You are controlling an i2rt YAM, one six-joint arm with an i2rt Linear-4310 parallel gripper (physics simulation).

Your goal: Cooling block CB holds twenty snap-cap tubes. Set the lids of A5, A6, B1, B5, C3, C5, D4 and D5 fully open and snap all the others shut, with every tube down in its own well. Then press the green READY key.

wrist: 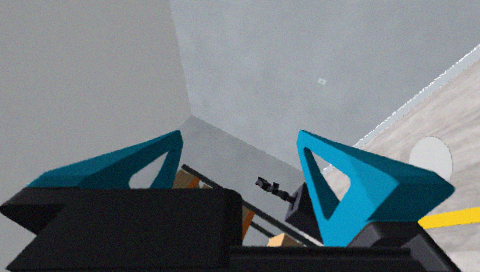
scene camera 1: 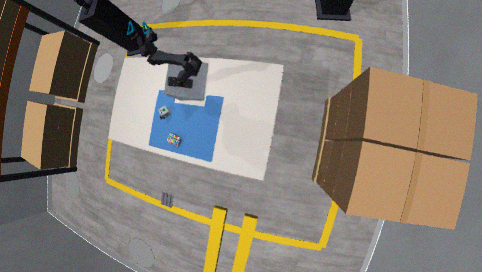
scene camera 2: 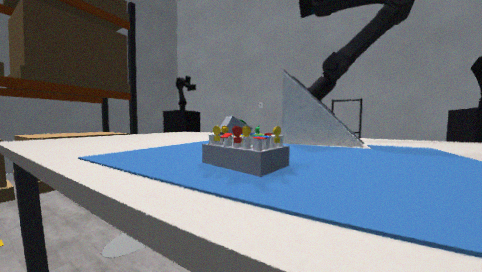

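Seen in the pictures: gripper, fingertip midpoint: [wrist: 239, 136] [scene camera 1: 136, 21]; arm's base, origin of the base link: [scene camera 1: 180, 82] [scene camera 2: 311, 97].
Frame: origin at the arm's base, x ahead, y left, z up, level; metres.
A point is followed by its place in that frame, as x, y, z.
Note:
Cooling block CB [scene camera 1: 174, 139] [scene camera 2: 232, 159] is a grey block on the blue mat, holding white tubes with red, yellow, green and blue lids. In scene camera 2 several lids stand upright, yellow and red ones among them, and some red ones lie flat; well labels cannot be read. A small light-grey box [scene camera 1: 164, 112] {0.202, -0.193, -0.092} [scene camera 2: 231, 121] {0.250, -0.211, -0.091} with a green spot on top stands on the mat nearer the arm's base; whether that spot is the READY key is too small to tell. My gripper [scene camera 1: 138, 28] {-0.229, -0.037, 0.502} [wrist: 239, 136] {-0.229, -0.037, 0.502} is open and empty, high up and far from the block, past the table's edge.
The blue mat [scene camera 1: 200, 135] {0.402, 0.131, -0.158} [scene camera 2: 380, 185] {0.485, 0.058, -0.159} lies on the white table [scene camera 1: 245, 125] {0.315, 0.495, -0.161} [scene camera 2: 165, 220] {0.608, -0.106, -0.162}. A grey wedge-shaped panel [scene camera 2: 312, 117] {0.111, 0.002, -0.076} stands by the arm's base. Cardboard boxes [scene camera 1: 390, 145] stand to the right in scene camera 1. A black pedestal [scene camera 1: 107, 22] stands near the gripper.

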